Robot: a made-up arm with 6 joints. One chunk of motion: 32 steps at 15 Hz.
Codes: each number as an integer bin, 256 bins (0 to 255) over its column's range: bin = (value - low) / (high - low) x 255, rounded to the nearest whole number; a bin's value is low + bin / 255 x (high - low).
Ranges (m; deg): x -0.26..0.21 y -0.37..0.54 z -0.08..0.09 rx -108..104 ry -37..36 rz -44..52
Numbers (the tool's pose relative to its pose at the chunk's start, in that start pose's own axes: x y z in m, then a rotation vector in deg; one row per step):
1: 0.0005 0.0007 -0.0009 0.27 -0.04 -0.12
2: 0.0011 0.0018 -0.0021 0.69 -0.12 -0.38
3: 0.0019 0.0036 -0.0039 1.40 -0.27 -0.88
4: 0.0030 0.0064 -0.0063 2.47 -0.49 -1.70
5: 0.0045 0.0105 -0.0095 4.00 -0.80 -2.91
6: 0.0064 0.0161 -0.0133 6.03 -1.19 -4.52
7: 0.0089 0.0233 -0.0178 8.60 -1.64 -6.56
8: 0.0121 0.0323 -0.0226 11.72 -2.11 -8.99
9: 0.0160 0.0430 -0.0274 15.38 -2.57 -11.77
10: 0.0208 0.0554 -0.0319 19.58 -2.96 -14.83
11: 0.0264 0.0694 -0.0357 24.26 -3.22 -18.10
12: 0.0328 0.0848 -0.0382 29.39 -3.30 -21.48
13: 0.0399 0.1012 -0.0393 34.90 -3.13 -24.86
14: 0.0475 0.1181 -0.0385 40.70 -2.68 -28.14
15: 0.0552 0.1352 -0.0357 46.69 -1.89 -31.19
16: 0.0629 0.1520 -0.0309 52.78 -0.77 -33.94
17: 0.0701 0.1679 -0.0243 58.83 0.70 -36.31
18: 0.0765 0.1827 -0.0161 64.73 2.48 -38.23
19: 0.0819 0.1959 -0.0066 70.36 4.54 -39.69
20: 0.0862 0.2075 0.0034 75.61 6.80 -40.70
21: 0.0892 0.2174 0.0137 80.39 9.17 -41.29
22: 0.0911 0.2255 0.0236 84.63 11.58 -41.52
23: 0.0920 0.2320 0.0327 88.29 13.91 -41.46
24: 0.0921 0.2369 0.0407 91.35 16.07 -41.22
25: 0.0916 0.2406 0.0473 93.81 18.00 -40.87
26: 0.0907 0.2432 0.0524 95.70 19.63 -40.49
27: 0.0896 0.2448 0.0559 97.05 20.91 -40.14
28: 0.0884 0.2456 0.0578 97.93 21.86 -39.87
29: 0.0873 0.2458 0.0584 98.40 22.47 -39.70
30: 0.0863 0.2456 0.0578 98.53 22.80 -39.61
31: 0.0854 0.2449 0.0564 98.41 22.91 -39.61
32: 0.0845 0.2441 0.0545 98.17 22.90 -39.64
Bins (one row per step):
1: 141 104 119 130 129 117
2: 142 104 117 131 129 116
3: 142 105 114 132 128 115
4: 143 105 111 133 128 112
5: 144 107 106 135 126 109
6: 145 108 100 137 125 105
7: 146 110 93 140 124 99
8: 148 113 86 144 122 93
9: 150 116 79 148 120 86
10: 152 119 72 153 119 77
11: 155 123 66 159 118 69
12: 159 127 63 165 118 60
13: 163 132 61 172 118 51
14: 167 137 62 179 120 42
15: 171 142 66 186 123 34
16: 175 146 74 193 127 27
17: 179 151 84 201 132 20
18: 183 155 96 208 138 15
19: 185 159 110 215 145 11
20: 188 162 125 221 153 9
21: 189 165 141 227 161 7
22: 190 167 155 232 170 7
23: 191 169 169 236 178 7
24: 191 170 181 240 185 7
25: 191 171 191 243 192 8
26: 190 172 199 245 198 9
27: 190 172 204 247 202 10
28: 189 173 207 248 206 11
29: 188 173 208 248 208 11
30: 188 173 207 248 209 12
31: 187 172 205 248 209 12
32: 187 172 202 248 209 12

